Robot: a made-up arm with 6 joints.
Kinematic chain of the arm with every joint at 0, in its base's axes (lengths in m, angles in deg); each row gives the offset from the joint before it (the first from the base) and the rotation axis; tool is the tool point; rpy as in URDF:
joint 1: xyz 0 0 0.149 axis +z
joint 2: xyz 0 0 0 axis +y
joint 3: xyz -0.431 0 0.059 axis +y
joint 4: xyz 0.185 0 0.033 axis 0.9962 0 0.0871
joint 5: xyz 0 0 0 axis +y
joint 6: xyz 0.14 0 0.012 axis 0.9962 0 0.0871
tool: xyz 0 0 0 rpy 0 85 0
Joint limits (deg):
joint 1: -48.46..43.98
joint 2: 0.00..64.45
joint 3: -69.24..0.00
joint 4: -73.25..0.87
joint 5: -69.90..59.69
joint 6: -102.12..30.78
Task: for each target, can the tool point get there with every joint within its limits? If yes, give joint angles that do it. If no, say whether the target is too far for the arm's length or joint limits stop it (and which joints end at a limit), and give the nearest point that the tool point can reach.
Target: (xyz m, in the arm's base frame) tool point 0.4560 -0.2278 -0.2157
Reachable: no: joint limits stop it (at a limit: joint 1, joint 2, joint 3, joint 5) | nearest point -0.0619 -0.1778 0.1607 | short by 0.642 m
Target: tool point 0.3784 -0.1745 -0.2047
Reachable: no: joint limits stop it (at a limit: joint 1, joint 2, joint 3, joint 5) | nearest point -0.0673 -0.1713 0.1532 | short by 0.572 m
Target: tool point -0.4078 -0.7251 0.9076
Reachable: no: too far | nearest point -0.3141 -0.3059 0.5664 | short by 0.549 m
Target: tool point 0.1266 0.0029 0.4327
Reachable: yes | joints -4.47 57.42 -28.09 -55.16 -6.47 17.30
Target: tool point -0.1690 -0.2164 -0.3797
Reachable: no: joint limits stop it (at a limit: joint 1, joint 2, joint 3, joint 5) | nearest point -0.1135 -0.1200 0.1264 | short by 0.518 m
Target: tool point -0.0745 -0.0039 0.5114
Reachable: yes | joints 7.52 23.86 -30.95 -6.36 -22.12 -58.22
